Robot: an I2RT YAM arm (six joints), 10 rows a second.
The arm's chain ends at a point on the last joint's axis. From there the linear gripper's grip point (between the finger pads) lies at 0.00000 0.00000 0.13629 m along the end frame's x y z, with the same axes.
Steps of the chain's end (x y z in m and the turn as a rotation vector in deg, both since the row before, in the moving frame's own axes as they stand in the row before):
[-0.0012, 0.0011, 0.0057, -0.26, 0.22, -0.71]
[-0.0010, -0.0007, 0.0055, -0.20, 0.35, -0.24]
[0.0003, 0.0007, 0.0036, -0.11, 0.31, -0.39]
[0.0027, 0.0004, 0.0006, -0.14, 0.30, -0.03]
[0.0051, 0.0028, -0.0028, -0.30, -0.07, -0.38]
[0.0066, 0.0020, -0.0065, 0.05, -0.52, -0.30]
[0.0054, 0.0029, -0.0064, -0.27, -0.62, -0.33]
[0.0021, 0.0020, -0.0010, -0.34, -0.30, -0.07]
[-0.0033, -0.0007, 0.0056, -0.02, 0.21, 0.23]
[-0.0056, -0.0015, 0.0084, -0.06, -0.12, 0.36]
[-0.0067, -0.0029, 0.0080, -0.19, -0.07, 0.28]
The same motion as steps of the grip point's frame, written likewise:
[-0.0007, 0.0017, 0.0057, -0.26, 0.22, -0.71]
[-0.0002, -0.0002, 0.0055, -0.20, 0.35, -0.24]
[0.0010, 0.0010, 0.0036, -0.11, 0.31, -0.39]
[0.0034, 0.0007, 0.0006, -0.14, 0.30, -0.03]
[0.0049, 0.0035, -0.0028, -0.30, -0.07, -0.38]
[0.0054, 0.0019, -0.0065, 0.05, -0.52, -0.30]
[0.0039, 0.0035, -0.0064, -0.27, -0.62, -0.33]
[0.0014, 0.0028, -0.0010, -0.34, -0.30, -0.07]
[-0.0028, -0.0007, 0.0056, -0.02, 0.21, 0.23]
[-0.0059, -0.0014, 0.0084, -0.06, -0.12, 0.36]
[-0.0069, -0.0024, 0.0080, -0.19, -0.07, 0.28]

